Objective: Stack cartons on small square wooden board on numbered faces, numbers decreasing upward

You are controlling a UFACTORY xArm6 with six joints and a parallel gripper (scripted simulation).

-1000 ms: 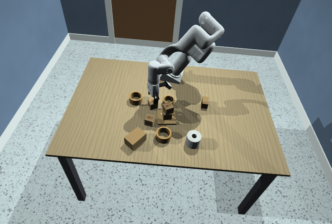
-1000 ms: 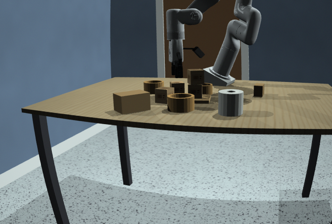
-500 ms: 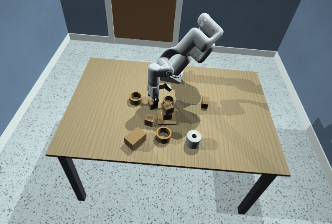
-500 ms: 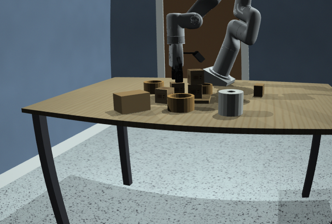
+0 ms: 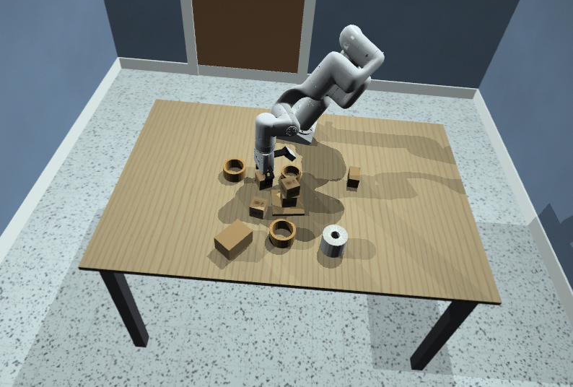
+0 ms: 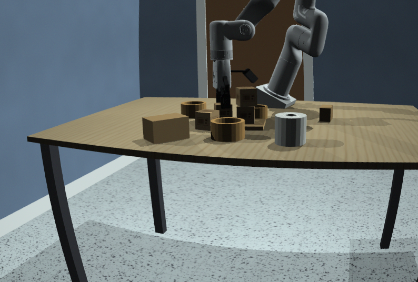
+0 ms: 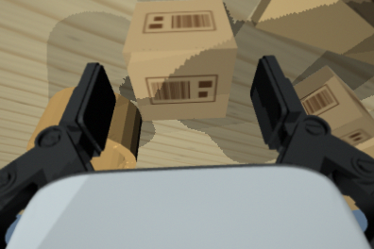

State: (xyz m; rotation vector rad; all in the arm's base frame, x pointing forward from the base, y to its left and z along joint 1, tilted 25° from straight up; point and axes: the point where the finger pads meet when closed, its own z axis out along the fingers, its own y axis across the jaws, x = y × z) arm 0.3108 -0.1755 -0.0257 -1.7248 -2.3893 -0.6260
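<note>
The brown cube carton is 3 cm below my hand. Also, from my hand: larger carton box 28 cm ahead, 11 cm to the right, 2 cm below; then small square wooden board 10 cm ahead, 9 cm to the left, 5 cm below; then narrower brown box 37 cm to the left, 3 cm below, 1 cm behind.
</note>
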